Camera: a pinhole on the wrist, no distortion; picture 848 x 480 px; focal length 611.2 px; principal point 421.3 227.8 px. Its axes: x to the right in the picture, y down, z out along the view. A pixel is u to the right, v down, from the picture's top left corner.
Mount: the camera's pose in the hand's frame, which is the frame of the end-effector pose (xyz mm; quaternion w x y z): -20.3 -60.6 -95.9 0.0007 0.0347 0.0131 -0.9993
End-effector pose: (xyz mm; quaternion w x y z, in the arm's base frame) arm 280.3 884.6 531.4 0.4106 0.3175 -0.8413 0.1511
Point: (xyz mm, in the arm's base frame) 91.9 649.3 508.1
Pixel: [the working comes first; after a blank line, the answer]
In the camera's frame: -208.8 -15.9 329.5

34.1 198.3
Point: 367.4 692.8 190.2
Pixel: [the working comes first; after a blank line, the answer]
In the camera's frame: 184.7 133.6 370.8

725.8 448.0
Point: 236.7 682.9 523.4
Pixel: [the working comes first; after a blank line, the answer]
In the camera's frame: -132.5 56.8 223.5

59.0 383.1
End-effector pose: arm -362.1 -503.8 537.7 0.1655 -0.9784 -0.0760 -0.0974
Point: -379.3 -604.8 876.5
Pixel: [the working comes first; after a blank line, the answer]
In the camera's frame: -47.1 -40.2 -260.0

behind the camera
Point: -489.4 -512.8 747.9
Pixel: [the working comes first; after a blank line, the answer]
In the camera's frame: 67.2 22.1 -118.0

behind the camera
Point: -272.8 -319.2 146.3
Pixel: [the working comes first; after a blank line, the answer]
In the camera's frame: -81.0 -39.3 530.5

328.0 182.6
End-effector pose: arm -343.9 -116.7 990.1 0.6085 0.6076 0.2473 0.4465
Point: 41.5 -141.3 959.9
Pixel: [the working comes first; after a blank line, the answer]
In the camera's frame: -206.2 47.8 417.7

119.6 297.7
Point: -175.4 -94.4 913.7
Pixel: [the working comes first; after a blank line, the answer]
In the camera's frame: -116.1 51.3 209.7

83.0 377.4
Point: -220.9 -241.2 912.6
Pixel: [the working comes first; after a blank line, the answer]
In the camera's frame: 26.9 19.9 256.5

485.4 275.2
